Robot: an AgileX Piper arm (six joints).
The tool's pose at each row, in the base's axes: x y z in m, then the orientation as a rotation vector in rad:
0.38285 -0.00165 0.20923 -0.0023 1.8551 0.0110
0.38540 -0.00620 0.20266 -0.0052 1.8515 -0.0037
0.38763 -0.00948 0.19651 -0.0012 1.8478 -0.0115
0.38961 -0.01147 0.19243 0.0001 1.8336 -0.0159
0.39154 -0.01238 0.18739 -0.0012 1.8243 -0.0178
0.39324 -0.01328 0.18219 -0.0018 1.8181 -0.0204
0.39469 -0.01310 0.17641 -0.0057 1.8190 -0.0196
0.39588 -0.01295 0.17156 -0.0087 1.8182 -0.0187
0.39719 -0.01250 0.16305 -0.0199 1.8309 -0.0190
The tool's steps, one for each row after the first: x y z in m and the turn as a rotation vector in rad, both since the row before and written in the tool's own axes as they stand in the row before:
0.00557 -0.00461 0.00425 0.0086 -0.0036 -0.0096
0.00531 -0.00325 0.00385 0.0075 -0.0037 -0.0013
0.00340 -0.00194 0.00303 0.0038 -0.0142 -0.0014
0.00437 -0.00084 0.00318 0.0007 -0.0093 -0.0019
0.00462 -0.00082 0.00296 0.0015 -0.0062 -0.0018
0.00525 0.00028 0.00282 -0.0026 0.0009 -0.0022
0.00441 0.00024 0.00234 -0.0022 -0.0008 -0.0016
0.00792 0.00060 0.00335 -0.0059 0.0127 -0.0078

